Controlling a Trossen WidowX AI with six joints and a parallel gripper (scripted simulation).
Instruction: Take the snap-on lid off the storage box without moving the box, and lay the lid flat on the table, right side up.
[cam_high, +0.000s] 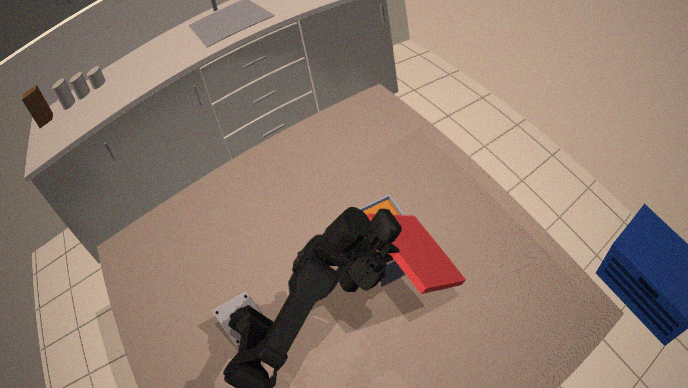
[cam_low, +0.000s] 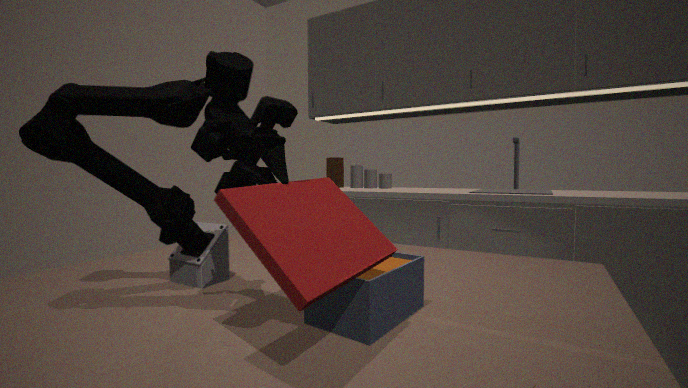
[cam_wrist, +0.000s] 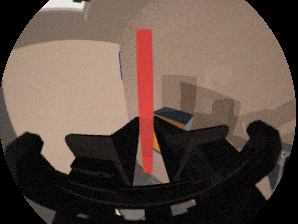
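Right now my gripper tip is 60 mm short of the red lid and 50 mm above it. Round my gripper tip: storage box (180 mm below, 150 mm to the left, 70 mm ahead).
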